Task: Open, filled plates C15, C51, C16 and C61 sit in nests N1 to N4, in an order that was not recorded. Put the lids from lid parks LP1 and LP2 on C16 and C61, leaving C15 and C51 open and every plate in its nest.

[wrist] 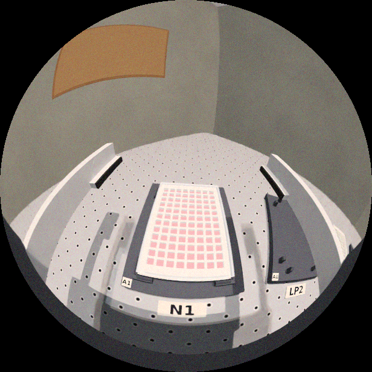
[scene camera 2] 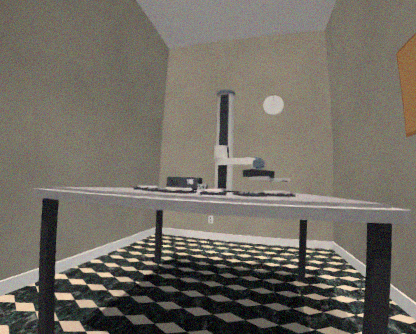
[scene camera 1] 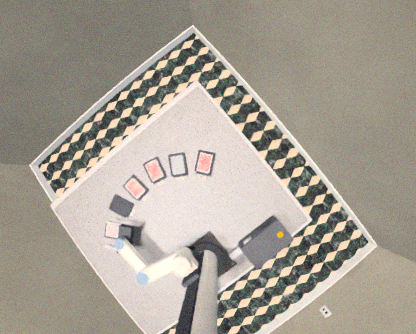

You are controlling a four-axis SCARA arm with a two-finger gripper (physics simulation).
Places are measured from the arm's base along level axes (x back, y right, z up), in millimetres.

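Pixels of known places: gripper, fingertip midpoint: [scene camera 2: 279, 178] [scene camera 1: 105, 233]; arm's base, origin of the base link: [scene camera 1: 206, 259].
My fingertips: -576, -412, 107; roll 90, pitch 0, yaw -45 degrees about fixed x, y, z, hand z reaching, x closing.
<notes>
Ahead of a thing's pixels: the offset from my fingertips to its top centre, as dx, dy, dz. "spot": to the spot under its first point.
My gripper [scene camera 1: 112, 232] [scene camera 2: 281, 179] [wrist: 192, 151] is open and empty, above nest N1 with its fingers wide on either side. In N1 [wrist: 131, 270] a white plate with pink wells @(+17, +16, -66) [wrist: 185, 227] [scene camera 1: 112, 230] sits level; a clear rim around its edge looks like a lid lying on it. Lid park LP2 @(-94, +160, -74) [wrist: 290, 240] [scene camera 1: 121, 205] is a bare dark holder beside N1. Three more pink-welled plates @(-128, +331, -68) [scene camera 1: 135, 187] @(-137, +519, -68) [scene camera 1: 155, 170] @(+43, +826, -68) [scene camera 1: 205, 162] sit in holders along the arc. A holder with a pale grey inside [scene camera 1: 178, 165], between two of them, looks like LP1. Plate names cannot be read.
A dark grey box with a yellow dot @(spot: +676, +810, +21) [scene camera 1: 265, 242] [scene camera 2: 183, 182] stands on the table beside the arm's base. The arm's column [scene camera 2: 224, 130] rises behind the holders. Part of another plate [wrist: 341, 241] shows at the right edge of the wrist view, beyond LP2.
</notes>
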